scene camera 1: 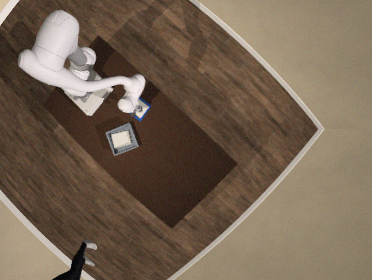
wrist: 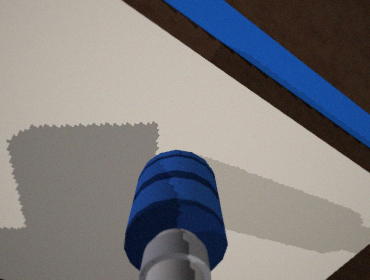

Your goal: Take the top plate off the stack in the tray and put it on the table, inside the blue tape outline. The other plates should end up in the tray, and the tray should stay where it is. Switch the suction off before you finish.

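Frame: origin at the arm's base, x right, y ahead, z up, level; metres.
Seen in the pictures: hand at its tool point: [wrist: 177,172].
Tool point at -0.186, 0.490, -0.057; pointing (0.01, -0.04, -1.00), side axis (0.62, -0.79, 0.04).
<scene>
Offsets run from my tool point to a thing's middle, as dx, dy, dz. "pt": to the spot under its first point. Level surfaces: height alone.
The cream top plate @[-0.020, -0.008, +0.007] [scene camera 1: 143,111] [wrist: 100,65] is at the blue tape outline [scene camera 1: 140,119] [wrist: 280,75], under my suction cup [scene camera 1: 139,108] [wrist: 176,154]. The cup meets the plate's upper face and holds it. In the wrist view a dark strip of table shows between the plate's edge and the tape, and a thin shadow lies along the tape's inner edge. The plate is very low over the table; whether it touches is unclear. The grey tray @[pt +0.190, +0.139, -0.008] [scene camera 1: 134,135] holds the cream stack of other plates @[+0.300, +0.071, -0.002] [scene camera 1: 121,139]. The arm covers part of the outline.
The brown table @[dz -0.021] [scene camera 1: 175,175] extends beyond the tray and the outline. The white arm [scene camera 1: 95,84] reaches over from its base at the upper left. Part of a dark-clothed figure [scene camera 1: 77,261] shows at the lower left, off the table.
</scene>
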